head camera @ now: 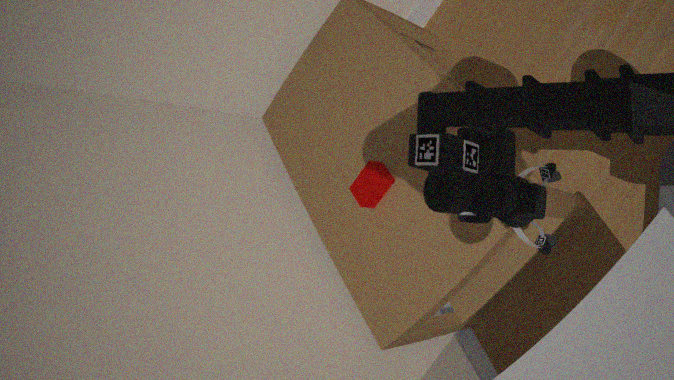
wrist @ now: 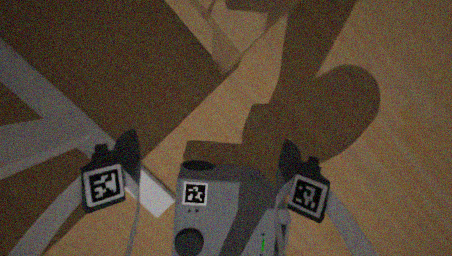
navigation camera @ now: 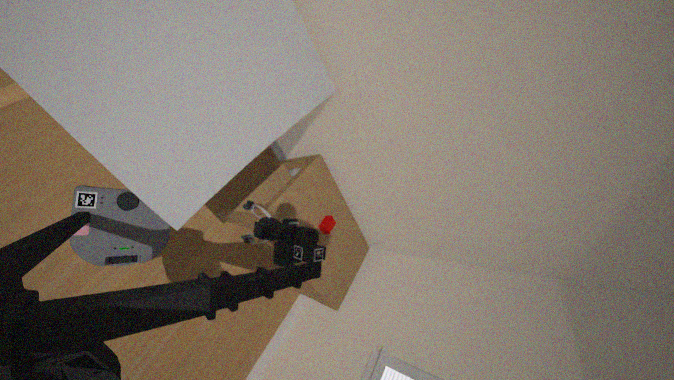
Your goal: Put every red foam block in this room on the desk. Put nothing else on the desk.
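Where they show: gripper, fingertip midpoint: (head camera: pixel 552 209) (navigation camera: pixel 245 221); robot's base, origin of the base link: (navigation camera: pixel 128 200).
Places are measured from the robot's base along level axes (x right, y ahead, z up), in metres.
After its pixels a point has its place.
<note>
A red foam block (head camera: pixel 371 184) @[x 0.872, y -0.056, z 0.495 m] (navigation camera: pixel 327 225) @[x 0.870, y -0.058, z 0.495 m] lies on the top of the wooden desk (head camera: pixel 330 100) @[x 1.107, y -0.287, z 0.450 m] (navigation camera: pixel 345 270) @[x 1.146, y -0.388, z 0.450 m] in the corner between two walls. It does not show in the wrist view. My gripper (head camera: pixel 550 208) @[x 0.343, y -0.022, z 0.565 m] (navigation camera: pixel 248 222) @[x 0.343, y -0.022, z 0.565 m] (wrist: pixel 210 154) @[x 0.343, y -0.022, z 0.565 m] is open, with its two fingertips wide apart and no object between them. In the head view the fingers point away from the block, towards the right. The wrist body is between the block and the fingertips. In the wrist view the fingertips hang above the floor and part of my base.
A large pale grey surface (head camera: pixel 625 310) @[x 0.137, y 0.106, z 0.720 m] (navigation camera: pixel 175 100) @[x 0.056, y 0.262, z 0.720 m] stands close beside the desk. My base (navigation camera: pixel 115 240) @[x -0.030, y -0.156, z 0.160 m] (wrist: pixel 210 215) is on the wooden floor (navigation camera: pixel 165 350) @[x 0.179, y -0.802, z 0.000 m]. A small white piece (wrist: pixel 157 200) shows beside the base. My arm (head camera: pixel 565 107) @[x 0.184, y -0.099, z 0.920 m] (navigation camera: pixel 165 300) @[x 0.051, y -0.090, z 0.924 m] reaches across to the desk.
</note>
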